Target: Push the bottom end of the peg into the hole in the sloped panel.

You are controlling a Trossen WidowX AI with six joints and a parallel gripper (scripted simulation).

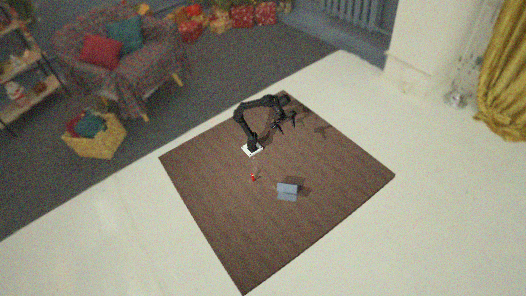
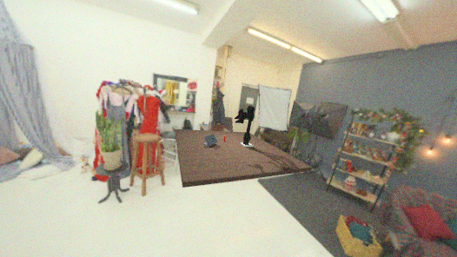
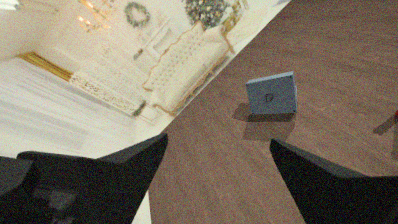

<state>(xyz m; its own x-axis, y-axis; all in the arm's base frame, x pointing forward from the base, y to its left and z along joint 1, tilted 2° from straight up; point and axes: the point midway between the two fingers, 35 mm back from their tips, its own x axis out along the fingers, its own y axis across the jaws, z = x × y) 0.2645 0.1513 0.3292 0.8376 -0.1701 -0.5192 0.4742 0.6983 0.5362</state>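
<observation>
The red peg lies 300 mm to the right of my gripper tip, 280 mm below it and 50 mm behind it. Also, from my gripper tip: grey sloped panel: 280 mm below, 180 mm ahead, 170 mm to the right.
</observation>
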